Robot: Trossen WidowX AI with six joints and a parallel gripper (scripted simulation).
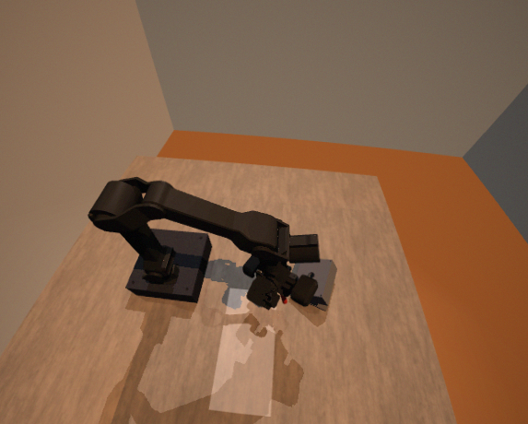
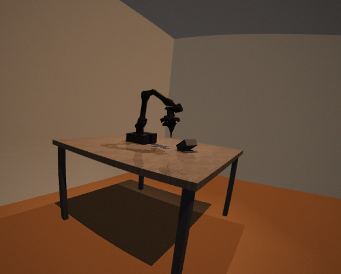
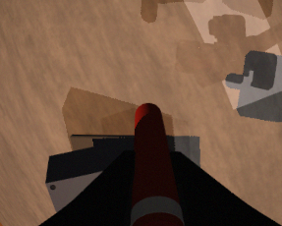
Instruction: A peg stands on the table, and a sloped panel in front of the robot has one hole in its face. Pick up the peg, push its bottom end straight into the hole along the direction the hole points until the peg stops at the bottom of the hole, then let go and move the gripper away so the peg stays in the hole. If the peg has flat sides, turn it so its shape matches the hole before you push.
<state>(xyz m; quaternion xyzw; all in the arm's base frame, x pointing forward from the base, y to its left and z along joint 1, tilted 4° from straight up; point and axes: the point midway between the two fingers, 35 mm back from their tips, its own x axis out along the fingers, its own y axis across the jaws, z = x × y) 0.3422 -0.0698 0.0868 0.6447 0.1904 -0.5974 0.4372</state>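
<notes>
Right now the grey sloped panel is 12 cm ahead of my gripper tip, 7 cm to the left of it and 9 cm below it. Also, from my gripper tip: round peg 1 cm behind, 2 cm above.
</notes>
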